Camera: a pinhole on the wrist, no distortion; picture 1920 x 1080 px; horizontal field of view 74.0 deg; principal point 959.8 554.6 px. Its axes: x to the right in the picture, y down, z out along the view. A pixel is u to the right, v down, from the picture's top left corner.
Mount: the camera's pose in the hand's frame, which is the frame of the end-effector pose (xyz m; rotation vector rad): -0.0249 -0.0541 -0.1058 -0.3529 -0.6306 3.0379
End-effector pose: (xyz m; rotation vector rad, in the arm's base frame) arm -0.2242 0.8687 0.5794 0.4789 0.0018 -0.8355
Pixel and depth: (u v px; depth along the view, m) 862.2 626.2 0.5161
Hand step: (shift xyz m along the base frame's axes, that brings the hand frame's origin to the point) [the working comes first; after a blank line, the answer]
In the camera's frame: -0.0395 0.0290 0.5161

-0.3361 -0.2348 0.2175
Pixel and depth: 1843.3 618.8 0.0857
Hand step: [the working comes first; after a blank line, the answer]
In the camera's frame: 0.0594 0.0043 0.0857

-0.1235 0.0403 -0.0559
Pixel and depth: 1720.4 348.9 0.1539
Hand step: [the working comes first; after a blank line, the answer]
In the camera's frame: 0.0919 -0.0248 0.1539

-0.1662 0.0488 0.0123
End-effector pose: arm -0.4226 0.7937 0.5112 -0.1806 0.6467 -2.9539
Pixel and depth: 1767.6 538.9 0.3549
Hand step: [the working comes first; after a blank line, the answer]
In the camera's frame: 0.2250 -0.0044 0.3549

0.3276 0.1339 0.1919
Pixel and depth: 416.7 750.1 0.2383
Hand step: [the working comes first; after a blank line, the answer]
In the camera's frame: -0.1016 0.0366 0.2383

-0.0212 0.1194 0.1843
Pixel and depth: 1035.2 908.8 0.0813
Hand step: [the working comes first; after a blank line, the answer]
In the camera's frame: 0.0048 0.0226 0.0813

0.0316 0.1200 0.0016
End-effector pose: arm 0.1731 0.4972 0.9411 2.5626 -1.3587 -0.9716
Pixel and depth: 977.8 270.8 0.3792
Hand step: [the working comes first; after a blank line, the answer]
In the camera's frame: 0.0054 -0.0845 0.3792

-0.1088 0.2214 -0.1964
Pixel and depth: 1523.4 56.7 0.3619
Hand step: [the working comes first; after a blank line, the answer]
In the camera's frame: 0.1601 -0.1414 0.3619

-0.2034 0.2884 -0.0778
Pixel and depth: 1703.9 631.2 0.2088
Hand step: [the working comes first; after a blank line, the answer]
In the camera's frame: 0.1220 0.0126 0.2088

-0.0050 0.2407 0.0059
